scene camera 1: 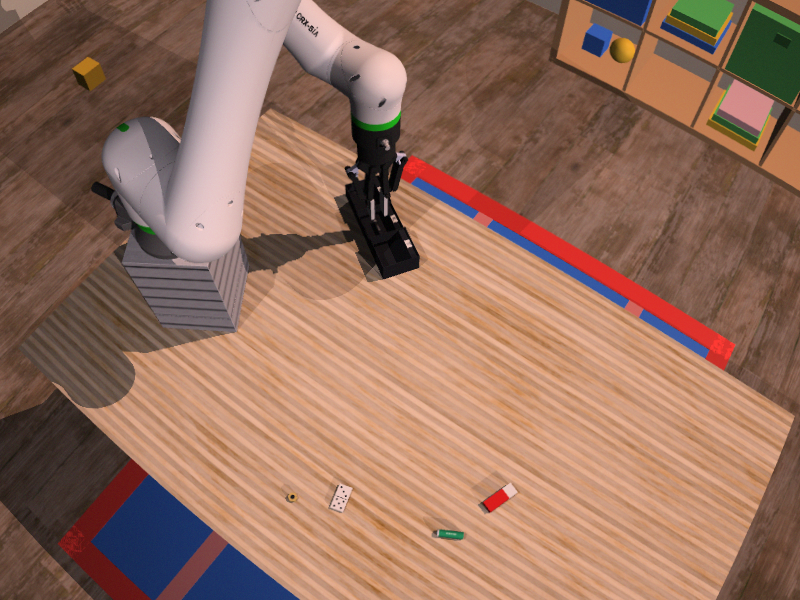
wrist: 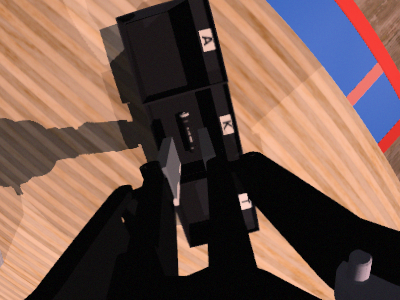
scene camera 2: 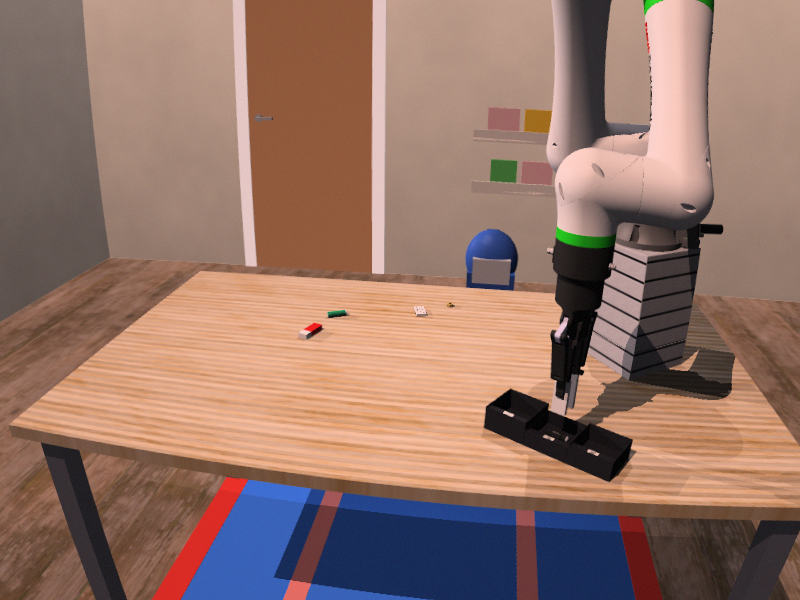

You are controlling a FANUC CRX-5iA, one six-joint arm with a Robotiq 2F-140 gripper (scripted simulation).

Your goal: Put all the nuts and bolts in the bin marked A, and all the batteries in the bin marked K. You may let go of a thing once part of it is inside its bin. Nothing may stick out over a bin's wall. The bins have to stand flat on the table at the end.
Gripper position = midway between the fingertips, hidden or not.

In view: my gripper (scene camera 2: pixel 562 409) and a three joined black bins (scene camera 2: pixel 501 417).
The three joined black bins also shows in scene camera 1 (scene camera 1: pixel 388 249) and in the wrist view (wrist: pixel 163 51). My gripper is seen too in scene camera 1 (scene camera 1: pixel 377 213) and in the wrist view (wrist: pixel 188 147).
